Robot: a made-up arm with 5 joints.
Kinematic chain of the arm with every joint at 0, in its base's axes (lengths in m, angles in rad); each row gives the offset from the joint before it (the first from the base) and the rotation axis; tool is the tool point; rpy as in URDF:
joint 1: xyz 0.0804 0 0.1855 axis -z
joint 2: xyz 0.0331 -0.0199 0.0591 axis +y
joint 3: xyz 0.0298 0 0.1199 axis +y
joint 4: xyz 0.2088 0 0.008 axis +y
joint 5: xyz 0.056 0.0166 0 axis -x
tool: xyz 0 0 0 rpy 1.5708 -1.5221 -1.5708
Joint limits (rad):
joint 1: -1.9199..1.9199
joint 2: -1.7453..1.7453
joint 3: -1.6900..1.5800
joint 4: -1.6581..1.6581
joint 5: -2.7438..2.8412
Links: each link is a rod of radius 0.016 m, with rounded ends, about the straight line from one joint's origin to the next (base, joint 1, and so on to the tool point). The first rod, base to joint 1, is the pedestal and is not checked.
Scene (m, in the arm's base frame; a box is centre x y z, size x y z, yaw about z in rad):
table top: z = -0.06
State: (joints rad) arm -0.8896 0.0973 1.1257 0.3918 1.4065
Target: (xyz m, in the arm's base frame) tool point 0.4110 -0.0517 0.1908
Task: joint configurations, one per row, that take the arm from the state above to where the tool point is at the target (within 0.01 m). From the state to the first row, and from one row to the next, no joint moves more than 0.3 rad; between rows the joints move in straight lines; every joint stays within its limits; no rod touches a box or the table.
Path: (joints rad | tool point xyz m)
1: -0.6309 0.1920 0.8743 0.3202 1.4065 | 0.2466 0.1173 0.1226
2: -0.3722 0.2866 0.6228 0.2486 1.4065 | 0.3169 0.0888 0.1400
3: -0.1135 0.3813 0.3714 0.1770 1.4065 | 0.3756 0.0303 0.1630
4: 0.1453 0.4760 0.1200 0.1054 1.4065 | 0.4110 -0.0517 0.1908

